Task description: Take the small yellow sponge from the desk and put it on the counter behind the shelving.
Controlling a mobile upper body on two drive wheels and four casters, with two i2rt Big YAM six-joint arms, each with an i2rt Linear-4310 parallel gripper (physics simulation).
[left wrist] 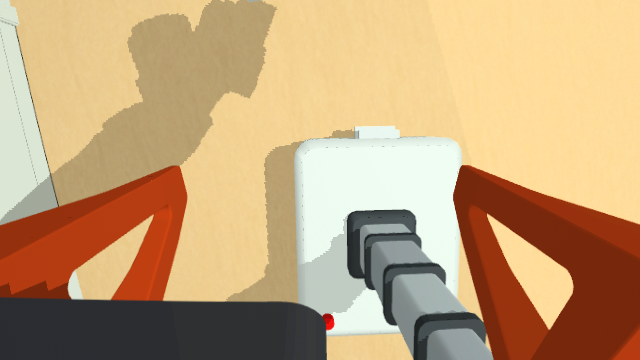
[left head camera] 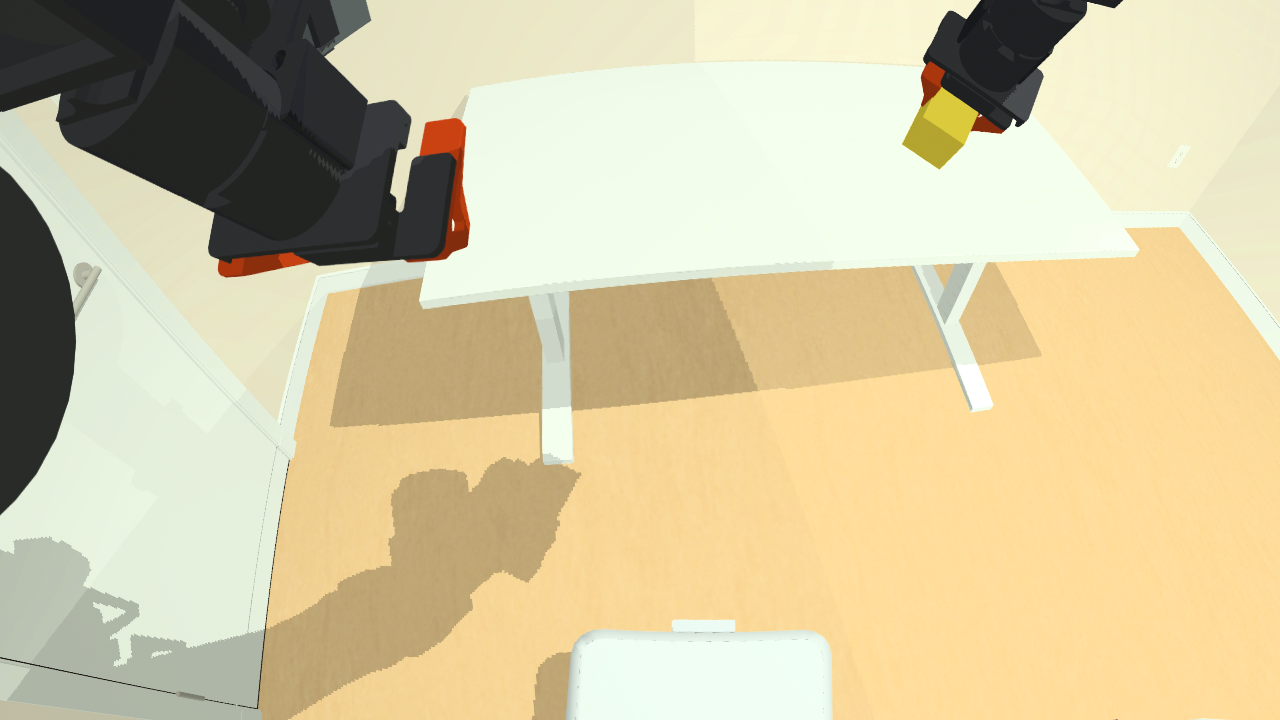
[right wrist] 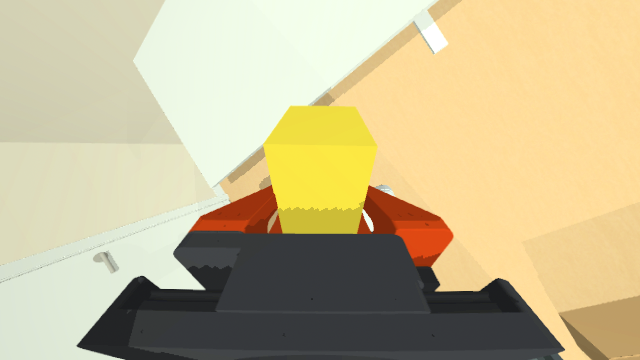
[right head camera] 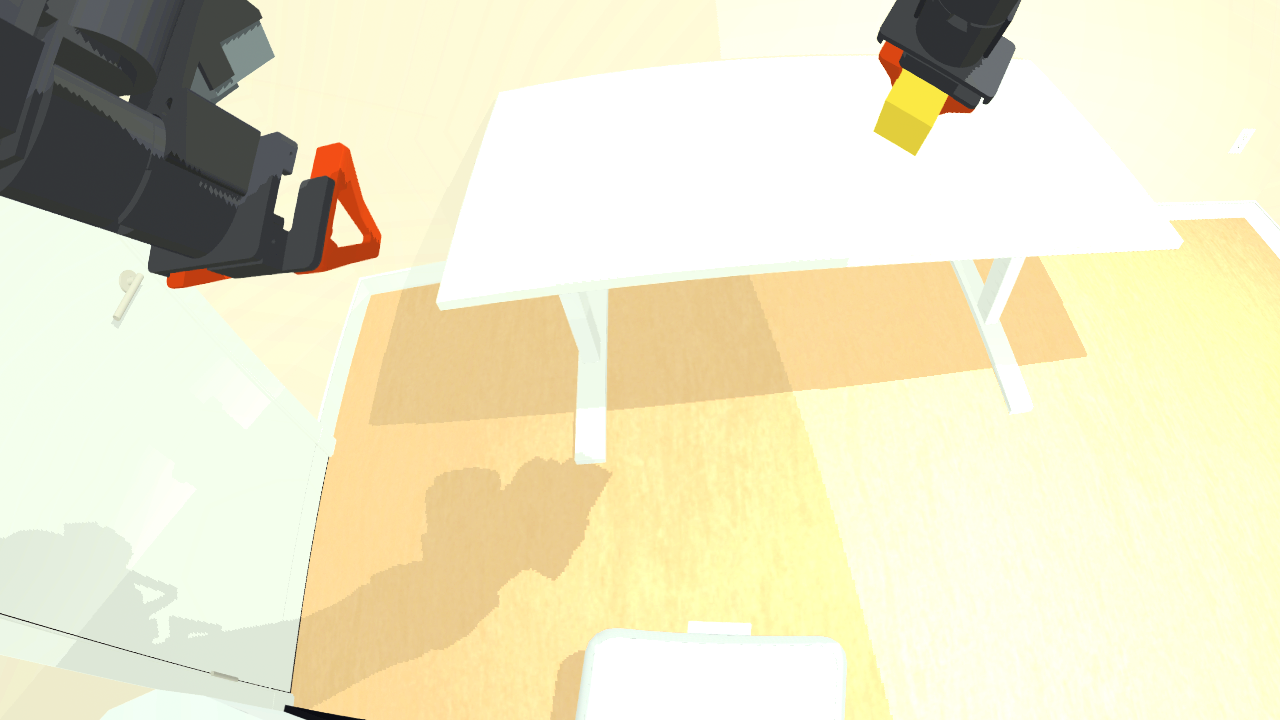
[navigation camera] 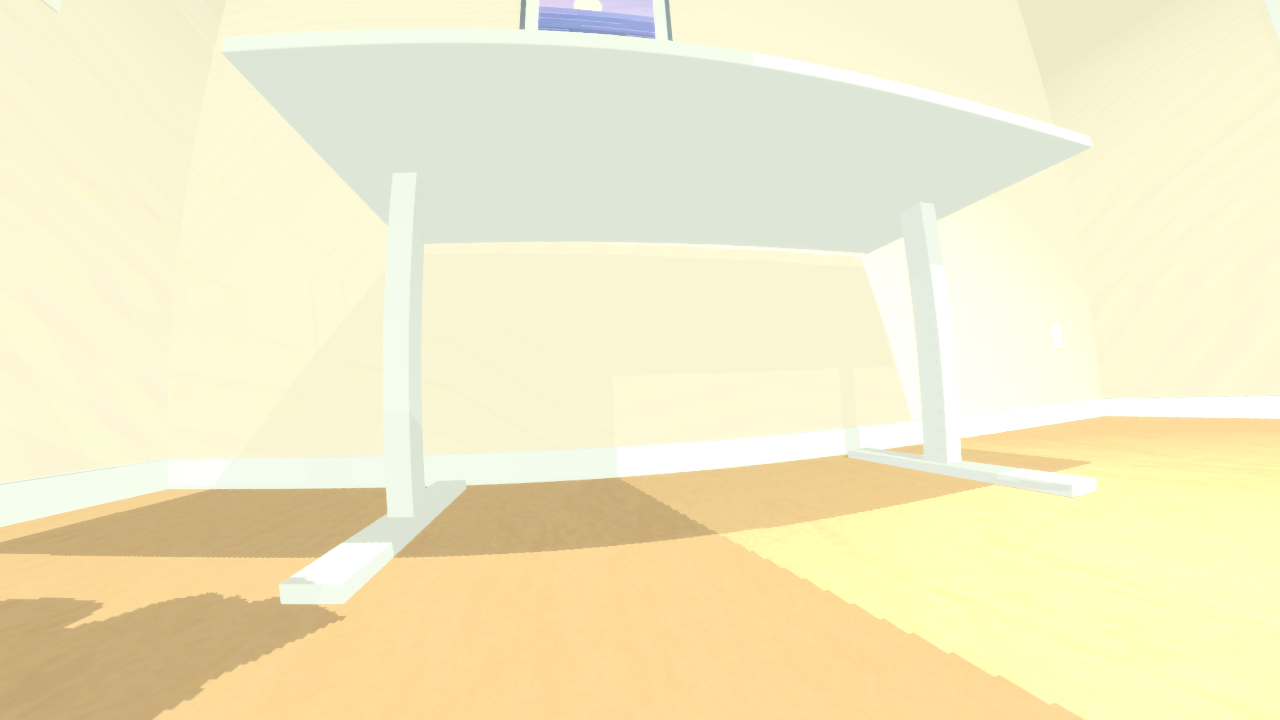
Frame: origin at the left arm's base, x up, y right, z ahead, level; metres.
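Where they show: left gripper, fingertip midpoint: (left wrist: 320,181) (left head camera: 391,241) (right head camera: 321,253); right gripper, fingertip midpoint: (left head camera: 942,114) (right wrist: 320,180) (right head camera: 917,97).
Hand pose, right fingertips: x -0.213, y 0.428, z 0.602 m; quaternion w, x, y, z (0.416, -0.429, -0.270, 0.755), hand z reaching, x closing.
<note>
Each offset is from my right fingertips to the top centre of the thing. "pt": to the spot under its first point. Level surfaces: height alone.
The small yellow sponge @[dz -0.006, dx +0.066, dy +0.002 m] (left head camera: 938,134) (right head camera: 905,125) (right wrist: 320,160) is a yellow block at the upper right of both head views. My right gripper (left head camera: 957,105) (right head camera: 923,82) (right wrist: 320,180) is shut on it, and the sponge sticks out past the orange fingers. In the head views it appears over the right part of the white desk (left head camera: 671,179) (right head camera: 716,179) (right wrist: 225,75) (navigation camera: 626,152); its height is hard to tell. My left gripper (left wrist: 320,181) is wide open with nothing between its fingers, at the upper left of the head views. The counter and the shelving do not show.
The desk stands before the robot's white base (left head camera: 702,680) (right head camera: 716,680) (left wrist: 380,175), with a strip of floor @[dx -1.196 m] (left head camera: 662,519) between them. A pale door @[pt dz -0.005, dx -0.505, dy -1.433 m] (left head camera: 134,376) (right head camera: 179,376) with a handle is at the left. A framed picture (navigation camera: 595,17) hangs above the desk.
</note>
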